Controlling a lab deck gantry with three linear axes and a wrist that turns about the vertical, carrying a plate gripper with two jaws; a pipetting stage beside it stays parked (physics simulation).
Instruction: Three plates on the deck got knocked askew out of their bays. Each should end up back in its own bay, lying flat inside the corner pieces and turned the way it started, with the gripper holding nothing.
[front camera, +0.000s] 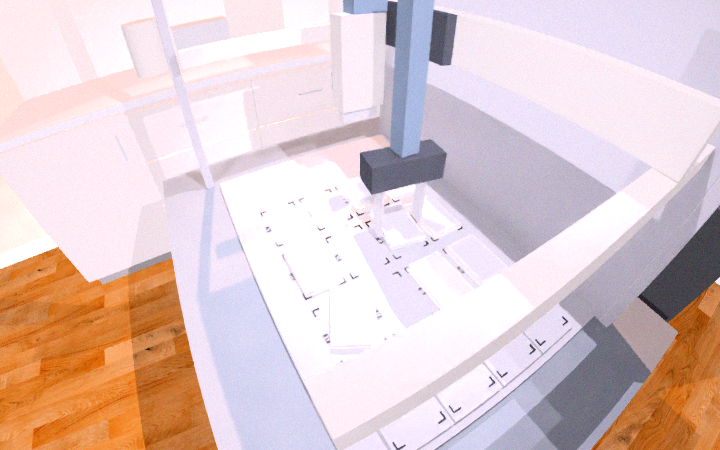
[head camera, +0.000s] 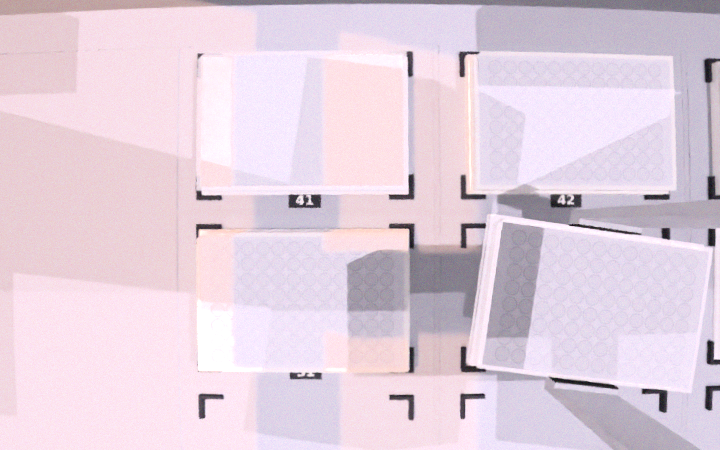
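Where they show: gripper, between the fingertips: (front camera: 396, 225) (head camera: 588, 304); robot's base, origin of its link: (front camera: 261, 213).
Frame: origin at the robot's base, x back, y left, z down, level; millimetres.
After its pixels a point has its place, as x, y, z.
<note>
A clear-topped plate (front camera: 406, 239) @(-281, 245, -34) (head camera: 642, 297) @(-253, 262, -34) is turned a few degrees out of line over bay 32. My gripper (front camera: 397, 227) @(-228, 257, -24) (head camera: 594, 305) @(-228, 257, -24) is turned with it, and its jaws lie against the plate's two long edges, shut on it. The plate looks slightly raised, shifted right of the bay's corner pieces in the head view; its exact height is hard to tell. A second askew plate (front camera: 353, 318) @(-386, 55, -15) lies at the near left of the deck in the front view. A third askew plate cannot be made out surely in the glare.
Plates sit in bay 41 (head camera: 276, 122) @(-49, 362, -14), bay 42 (head camera: 584, 122) @(-232, 363, -14) and bay 31 (head camera: 297, 297) @(-62, 260, -14), close to the held plate. More plates (front camera: 446, 275) @(-394, 270, -14) (front camera: 477, 257) @(-393, 363, -14) lie nearer the front rail (front camera: 424, 366) @(-628, -34, -400). A white housing (front camera: 358, 63) @(-125, 215, -373) stands behind the gripper's column.
</note>
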